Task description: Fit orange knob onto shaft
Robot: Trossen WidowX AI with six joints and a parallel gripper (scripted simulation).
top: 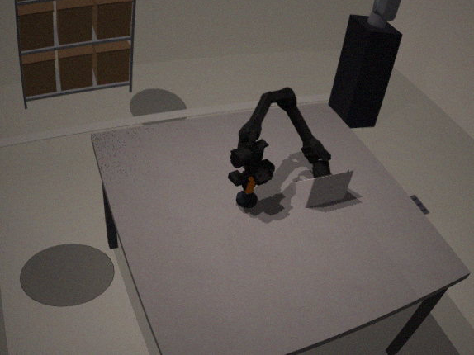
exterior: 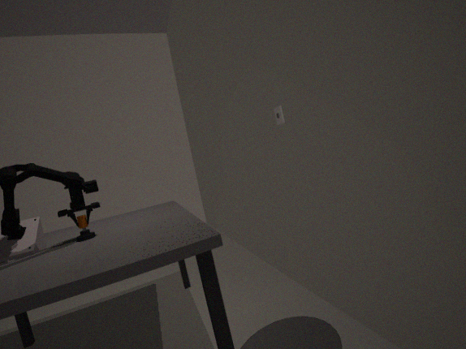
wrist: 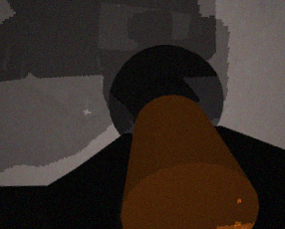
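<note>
My gripper tip is now 3 cm below the orange knob. The rest, counted from my gripper tip: round black pedestal (4 cm below).
</note>
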